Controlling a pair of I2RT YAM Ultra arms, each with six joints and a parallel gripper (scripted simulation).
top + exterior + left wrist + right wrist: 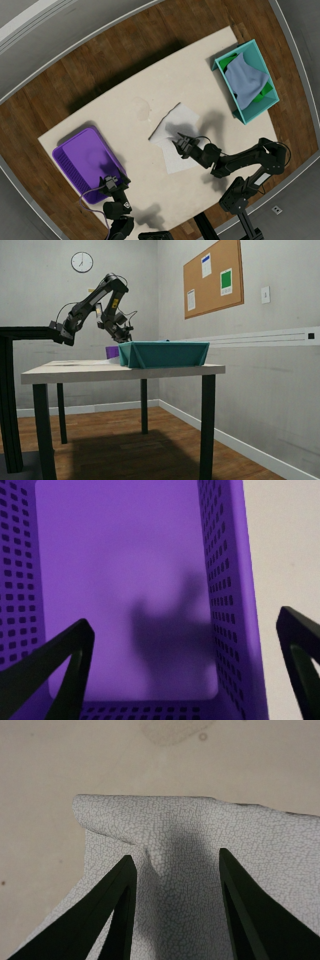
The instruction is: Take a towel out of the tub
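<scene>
My left hand is 50 mm short of the purple basket, 80 mm to the right of it and 100 mm above it. From my left hand the other things lie so: teal tub: 10 mm ahead, 810 mm to the right, 100 mm below.
</scene>
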